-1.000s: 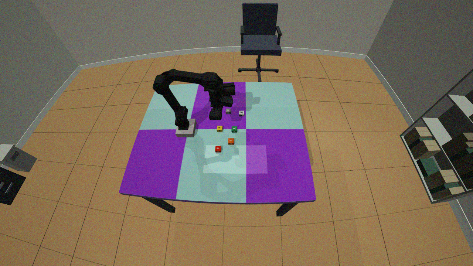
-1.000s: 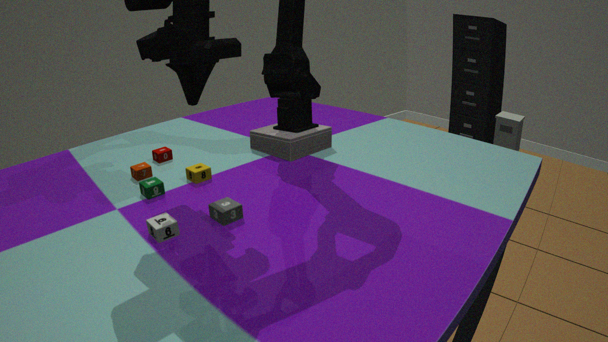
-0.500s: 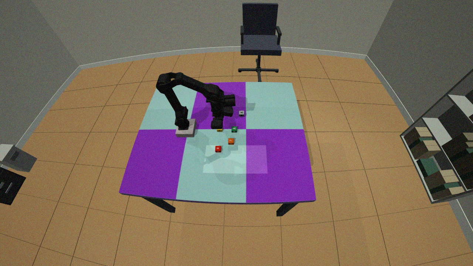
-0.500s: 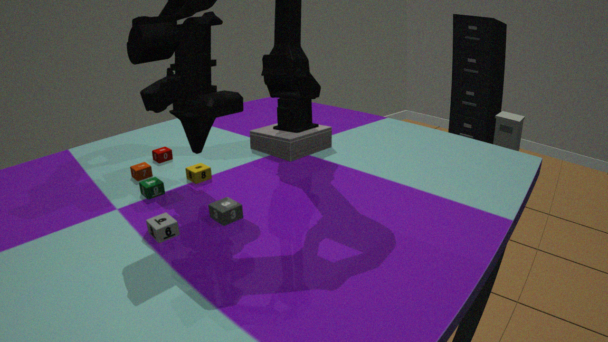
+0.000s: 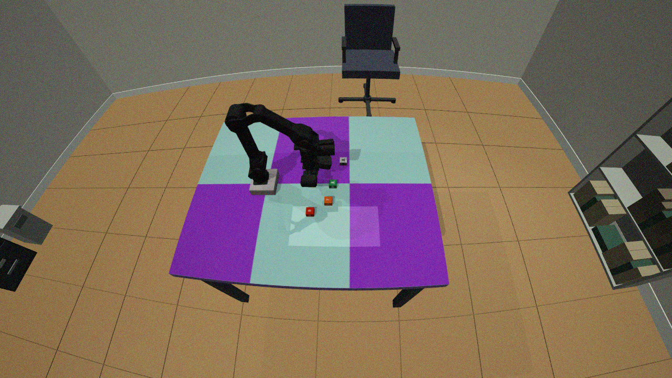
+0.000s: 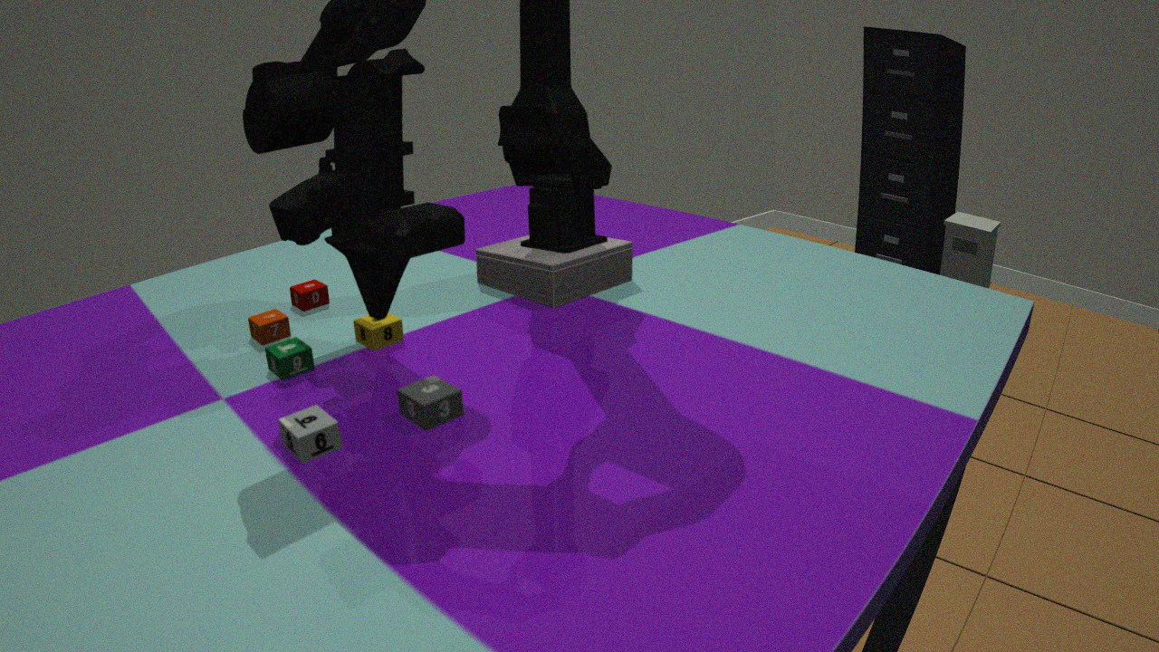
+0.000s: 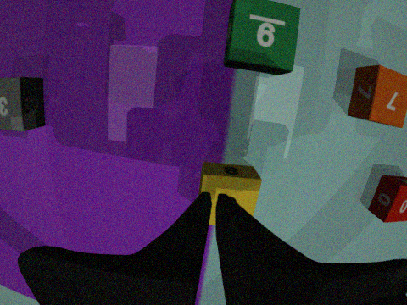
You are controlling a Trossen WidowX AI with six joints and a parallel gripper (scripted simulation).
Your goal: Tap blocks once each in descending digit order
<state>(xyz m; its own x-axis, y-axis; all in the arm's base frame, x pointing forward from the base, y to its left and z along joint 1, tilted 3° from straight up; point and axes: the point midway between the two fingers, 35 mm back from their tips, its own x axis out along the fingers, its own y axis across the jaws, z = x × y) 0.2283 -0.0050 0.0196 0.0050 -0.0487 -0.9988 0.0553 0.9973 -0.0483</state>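
My gripper tip is now 1 cm to the left of the yellow 8 block and 1 cm above it. Also, from my gripper tip: green block 8 cm ahead, 2 cm to the right, 1 cm below; then grey block 13 cm to the left, 5 cm ahead, 1 cm below; then orange 7 block 10 cm to the right, 6 cm ahead, 1 cm below.
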